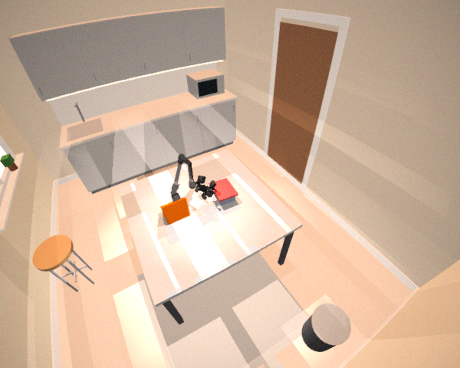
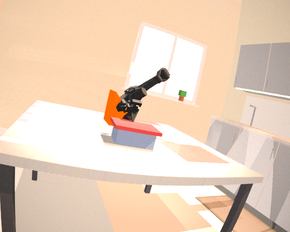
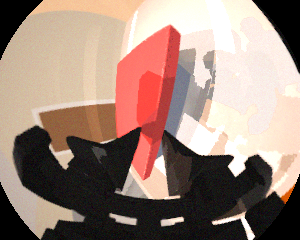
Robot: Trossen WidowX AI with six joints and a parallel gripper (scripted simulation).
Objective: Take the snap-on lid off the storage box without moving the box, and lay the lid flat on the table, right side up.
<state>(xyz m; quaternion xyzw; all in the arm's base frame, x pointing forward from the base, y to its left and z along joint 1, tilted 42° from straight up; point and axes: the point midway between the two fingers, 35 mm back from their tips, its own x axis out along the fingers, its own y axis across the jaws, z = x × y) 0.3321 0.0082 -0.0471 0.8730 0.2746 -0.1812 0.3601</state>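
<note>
Now: the lid 8 cm ahead of my gripper tip and 1 cm to the right of it. The rest, counted from my gripper tip: storage box: 8 cm ahead, 1 cm to the right, 4 cm below.
</note>
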